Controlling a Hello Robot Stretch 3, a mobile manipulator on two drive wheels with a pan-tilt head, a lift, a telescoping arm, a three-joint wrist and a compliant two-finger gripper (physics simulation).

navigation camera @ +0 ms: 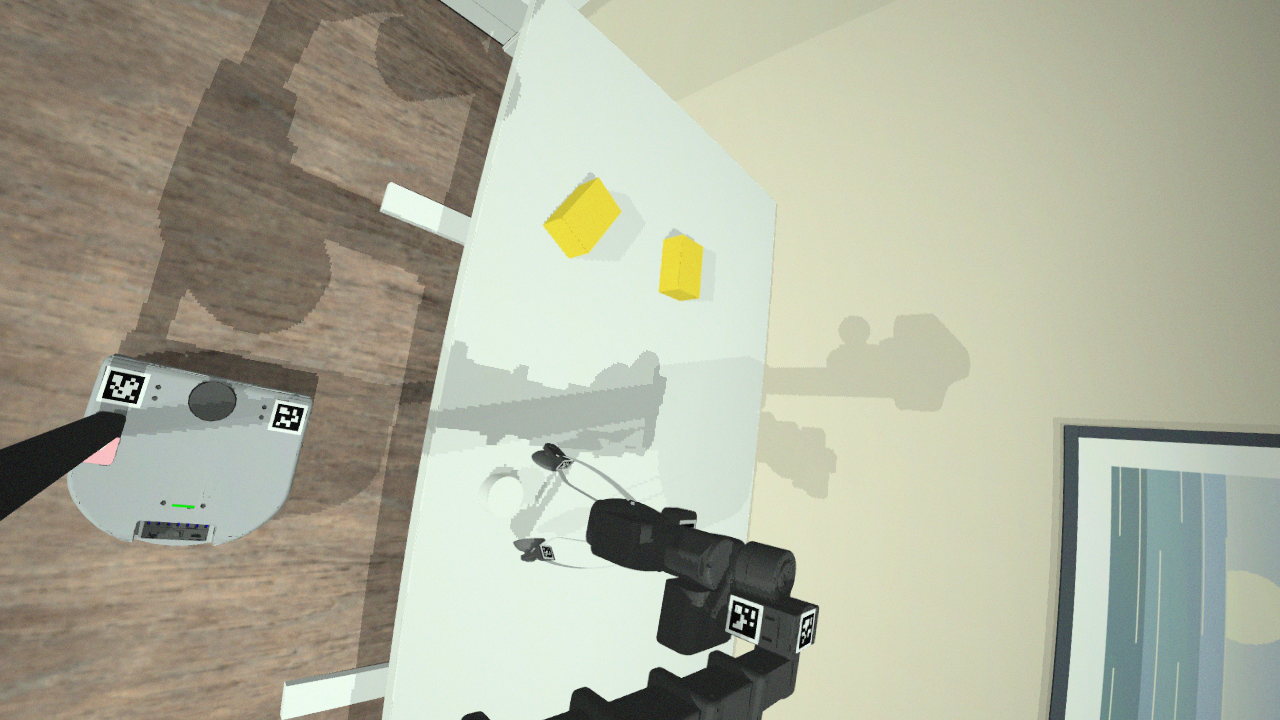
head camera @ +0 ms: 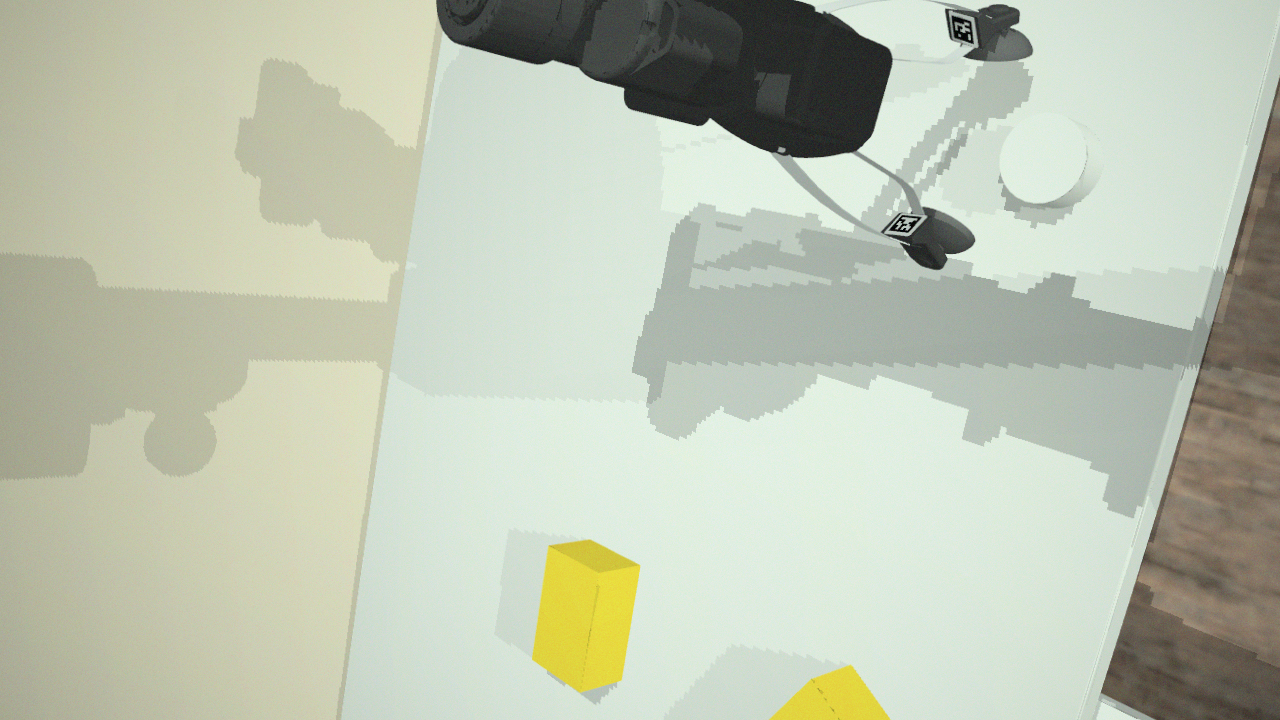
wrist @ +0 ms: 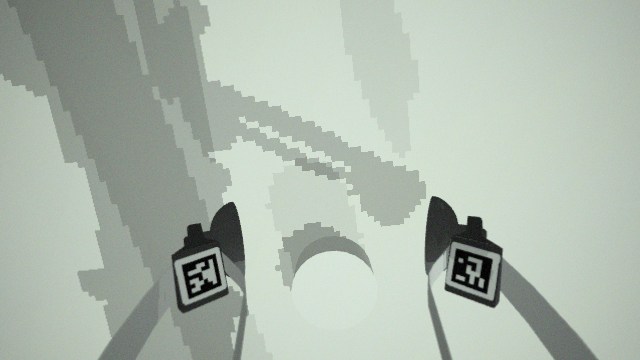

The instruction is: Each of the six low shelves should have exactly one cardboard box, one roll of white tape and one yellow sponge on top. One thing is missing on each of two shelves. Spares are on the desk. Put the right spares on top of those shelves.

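A white round roll of tape [head camera: 1044, 159] [navigation camera: 503, 492] [wrist: 334, 290] stands on the white desk [head camera: 501, 474] [navigation camera: 554, 313] [wrist: 550, 100], near the edge on the floor side. My gripper [head camera: 980, 139] [navigation camera: 537, 502] [wrist: 332, 226] is open and empty above the desk. In the wrist view the roll appears between and slightly below the fingertips, touching neither finger; the height gap is hard to tell. One yellow sponge [head camera: 586, 617] [navigation camera: 680, 268] stands nearer the wall, and another yellow sponge [head camera: 832, 702] [navigation camera: 581, 217] lies nearer the floor-side edge. No low shelves or cardboard boxes show.
A beige wall [head camera: 179, 582] [navigation camera: 895, 223] runs along the desk's far side, with a framed picture [navigation camera: 1065, 573] on it. My base [navigation camera: 223, 474] is on the wooden floor [navigation camera: 71, 223] [head camera: 1221, 465] beside the desk. White desk supports [navigation camera: 425, 214] [navigation camera: 335, 689] jut out over the floor.
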